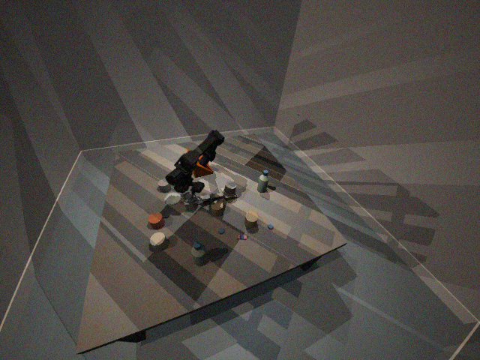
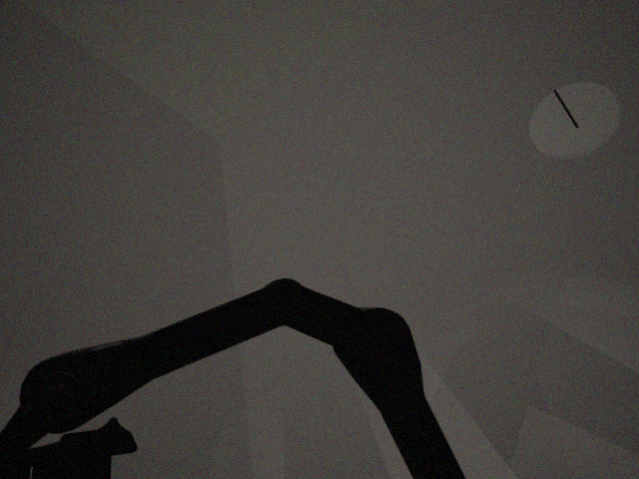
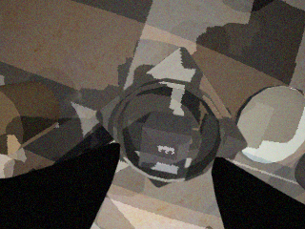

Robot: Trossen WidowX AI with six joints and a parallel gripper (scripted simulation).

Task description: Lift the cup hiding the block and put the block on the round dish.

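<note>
Now: the grey block 3 cm below my gripper tip. From my gripper tip the other things lie so: round dish (10 cm behind, 10 cm to the right, 11 cm below); then cream cup (21 cm ahead, 20 cm to the right, 8 cm below); then grey cup (28 cm to the left, 5 cm below).
</note>
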